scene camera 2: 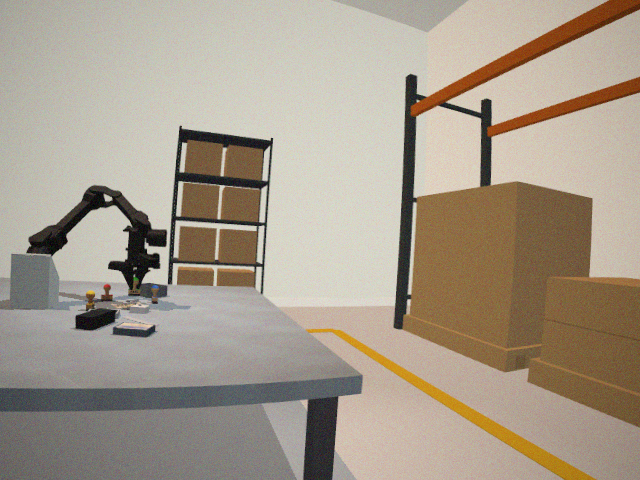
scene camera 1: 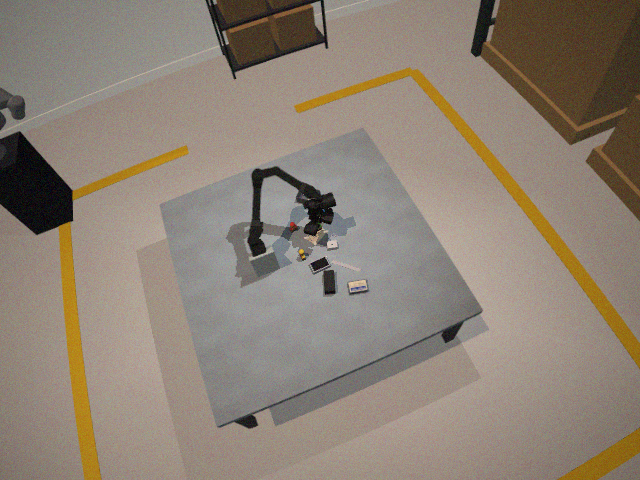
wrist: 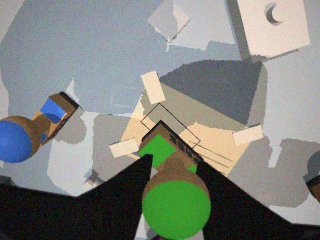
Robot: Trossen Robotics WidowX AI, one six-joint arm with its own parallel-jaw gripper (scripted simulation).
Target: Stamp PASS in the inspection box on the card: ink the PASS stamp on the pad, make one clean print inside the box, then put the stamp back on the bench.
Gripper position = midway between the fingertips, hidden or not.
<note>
In view: the gripper (scene camera 2: 134,289) and a card (wrist: 220,140).
The gripper is seen too in the wrist view (wrist: 174,164).
</note>
